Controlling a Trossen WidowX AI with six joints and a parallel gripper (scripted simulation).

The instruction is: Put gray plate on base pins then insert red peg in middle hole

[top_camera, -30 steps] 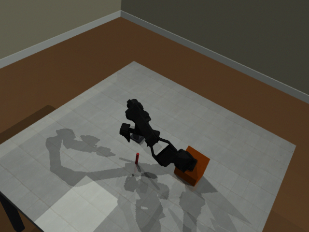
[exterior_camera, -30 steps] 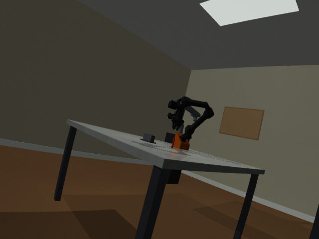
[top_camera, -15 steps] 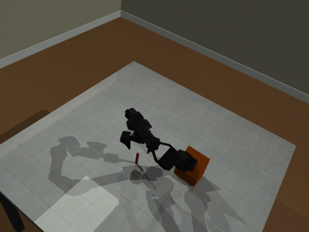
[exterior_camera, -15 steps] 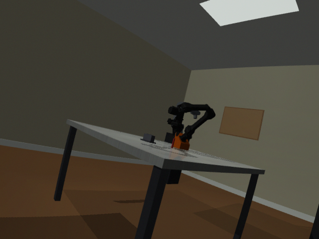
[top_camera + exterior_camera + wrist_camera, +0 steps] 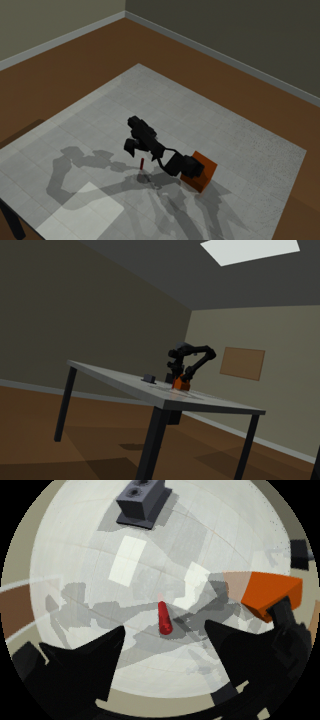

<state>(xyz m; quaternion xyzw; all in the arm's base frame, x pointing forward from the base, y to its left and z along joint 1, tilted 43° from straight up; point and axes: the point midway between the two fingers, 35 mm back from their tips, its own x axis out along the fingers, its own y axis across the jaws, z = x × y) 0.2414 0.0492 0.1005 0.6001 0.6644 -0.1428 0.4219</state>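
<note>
Right now the red peg is 40 mm below my gripper tip. The rest, counted from my gripper tip: dark base 100 mm ahead, 180 mm to the right, 70 mm below; gray plate 100 mm ahead, 180 mm to the right, 30 mm below.
</note>
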